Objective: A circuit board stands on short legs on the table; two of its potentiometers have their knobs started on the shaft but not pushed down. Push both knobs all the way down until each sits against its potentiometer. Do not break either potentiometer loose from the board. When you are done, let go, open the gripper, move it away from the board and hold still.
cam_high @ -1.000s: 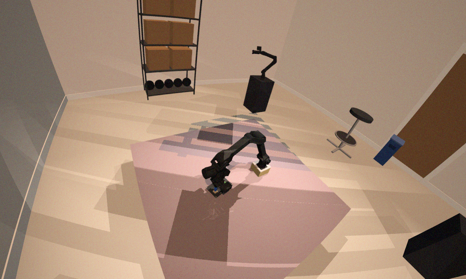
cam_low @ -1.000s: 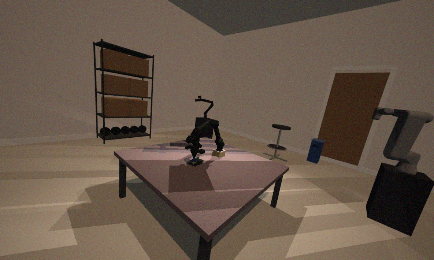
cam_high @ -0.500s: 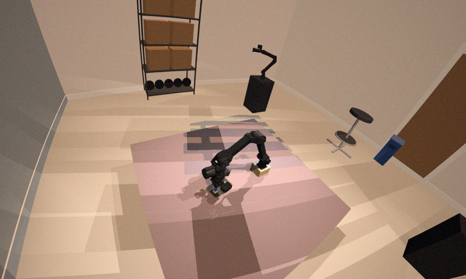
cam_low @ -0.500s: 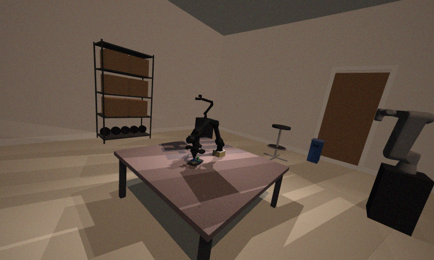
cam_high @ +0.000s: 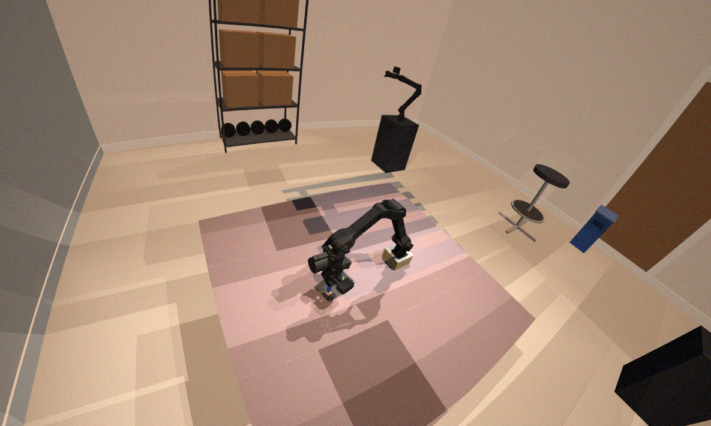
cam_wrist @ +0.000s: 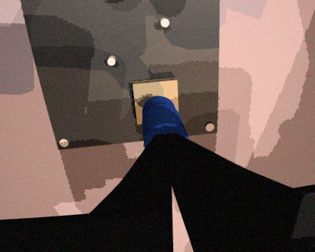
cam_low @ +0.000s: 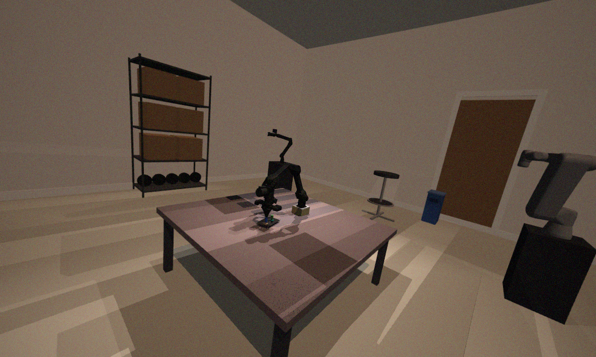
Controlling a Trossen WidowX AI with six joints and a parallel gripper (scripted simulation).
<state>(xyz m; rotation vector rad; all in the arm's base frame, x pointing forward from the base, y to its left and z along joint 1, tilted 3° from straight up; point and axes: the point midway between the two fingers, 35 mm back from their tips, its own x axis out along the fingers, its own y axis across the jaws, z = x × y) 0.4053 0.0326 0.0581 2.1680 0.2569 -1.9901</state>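
The blue knob is 10 mm below my gripper tip. From my gripper tip the other things lie so: green knob (70 mm behind, 20 mm to the right, 20 mm below).
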